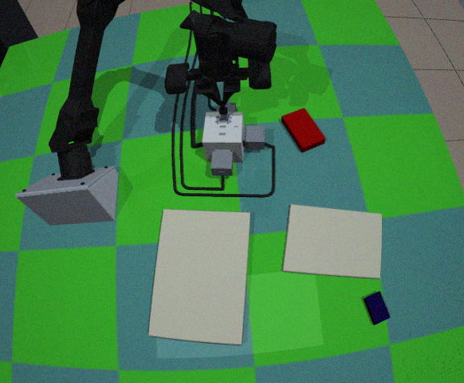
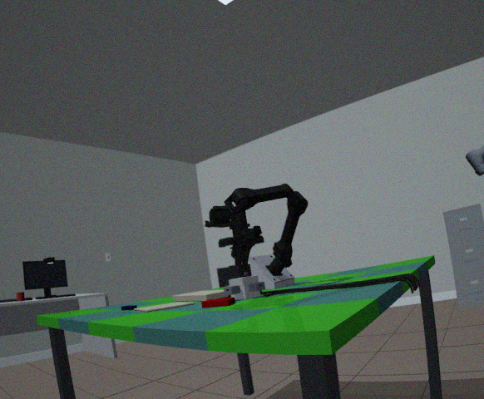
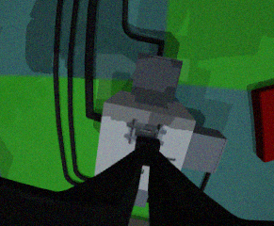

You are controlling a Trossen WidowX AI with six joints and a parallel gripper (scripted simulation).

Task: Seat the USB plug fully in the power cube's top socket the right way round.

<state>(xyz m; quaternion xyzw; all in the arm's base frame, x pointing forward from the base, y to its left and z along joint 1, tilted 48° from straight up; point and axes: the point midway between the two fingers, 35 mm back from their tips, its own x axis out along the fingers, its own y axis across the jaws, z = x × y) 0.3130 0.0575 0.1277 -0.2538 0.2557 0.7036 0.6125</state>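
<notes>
My gripper tip is 50 mm above the USB socket. Also, from my gripper tip: blue block 370 mm to the right, 300 mm ahead, 120 mm below; then dark USB plug 20 mm below; then red block 170 mm ahead, 110 mm below, 20 mm to the left.
</notes>
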